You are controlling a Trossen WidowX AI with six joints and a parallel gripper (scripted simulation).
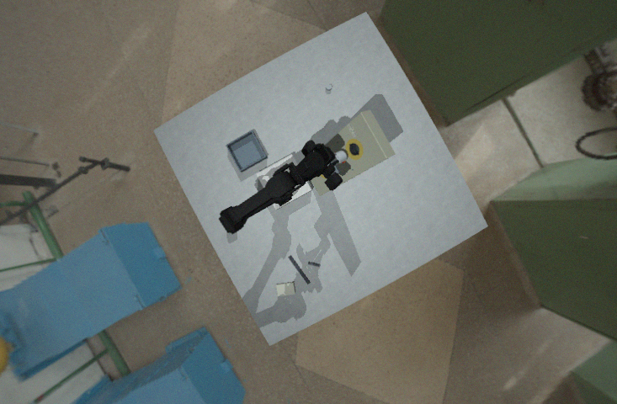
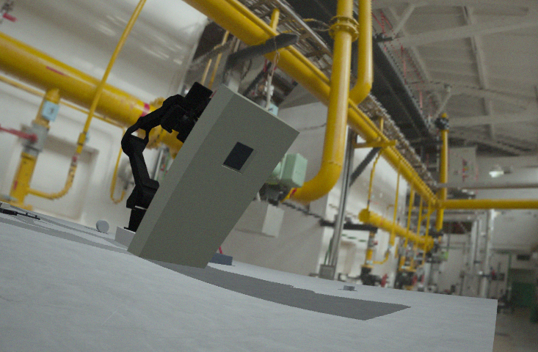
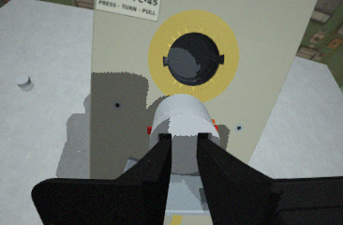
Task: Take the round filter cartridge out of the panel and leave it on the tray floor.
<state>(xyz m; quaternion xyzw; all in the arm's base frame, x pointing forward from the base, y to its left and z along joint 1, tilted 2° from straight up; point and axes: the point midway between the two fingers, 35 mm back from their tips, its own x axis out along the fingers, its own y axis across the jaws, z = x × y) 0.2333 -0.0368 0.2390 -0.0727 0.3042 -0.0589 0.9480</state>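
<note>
My gripper tip is 10 mm short of the round cartridge and 10 mm above it. Round my gripper tip: service panel 80 mm below, 40 mm ahead, 10 mm to the right; then cream block 560 mm behind, 320 mm to the right, 250 mm below.
</note>
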